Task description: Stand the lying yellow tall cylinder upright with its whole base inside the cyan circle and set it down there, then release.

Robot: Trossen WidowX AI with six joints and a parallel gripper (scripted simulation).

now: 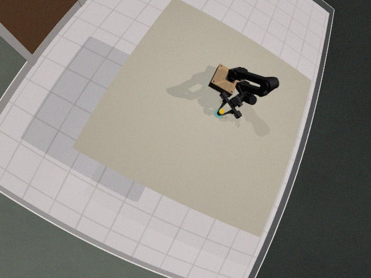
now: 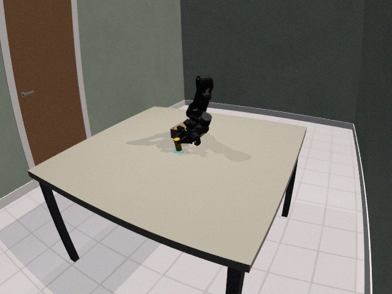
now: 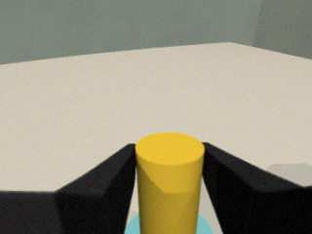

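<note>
Now: the yellow tall cylinder 20 mm ahead of my hand, 10 mm to the right of it and 30 mm below it. Also, from my hand: cyan circle 10 mm ahead, 10 mm to the right, 70 mm below.
</note>
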